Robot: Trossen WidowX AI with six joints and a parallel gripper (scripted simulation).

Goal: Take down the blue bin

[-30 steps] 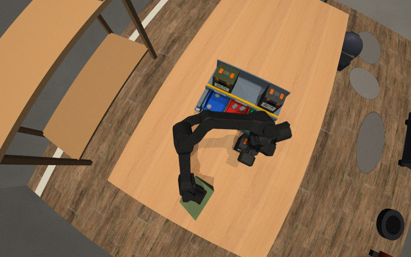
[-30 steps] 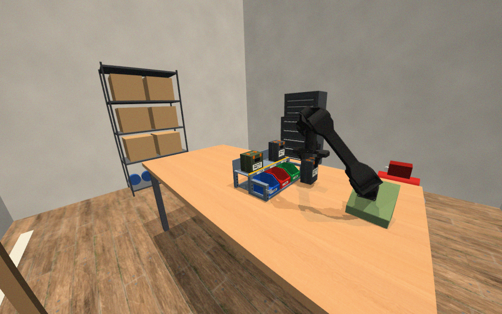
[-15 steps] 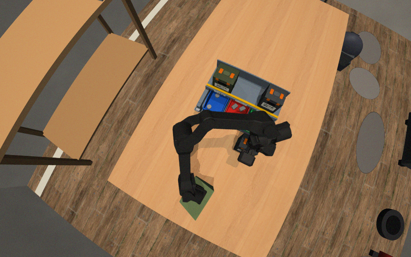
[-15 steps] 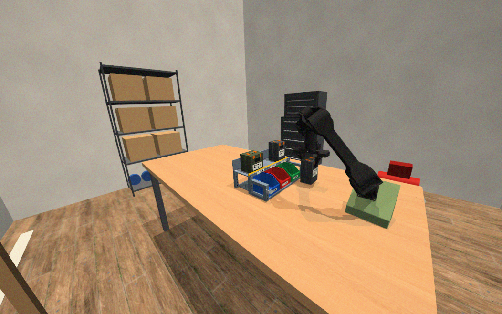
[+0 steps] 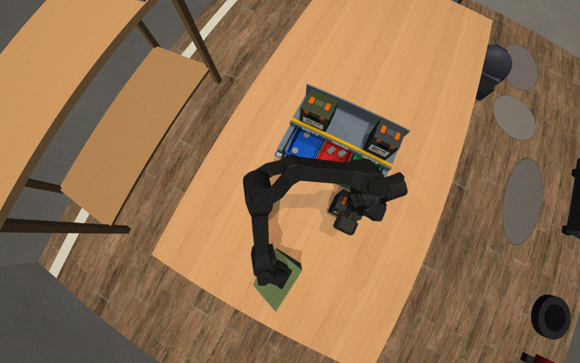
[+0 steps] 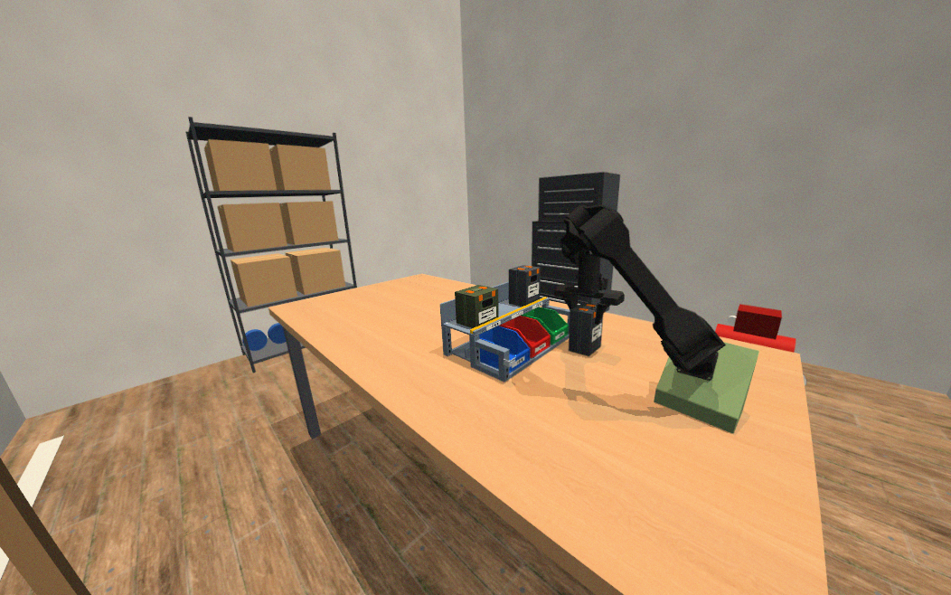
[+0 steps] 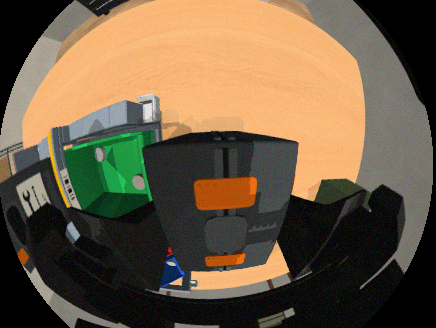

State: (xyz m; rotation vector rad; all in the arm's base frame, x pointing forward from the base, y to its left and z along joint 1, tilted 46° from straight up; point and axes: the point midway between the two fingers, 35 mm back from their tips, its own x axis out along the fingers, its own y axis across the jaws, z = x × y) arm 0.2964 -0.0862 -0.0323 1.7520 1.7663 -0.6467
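Right now the blue open bin is 140 mm ahead of my hand, 230 mm to the left of it and 80 mm below it. Round my hand: olive case 220 mm ahead, 230 mm to the left, 30 mm above; red bin 150 mm ahead, 120 mm to the left, 80 mm below; green bin 150 mm ahead, 10 mm to the left, 80 mm below.
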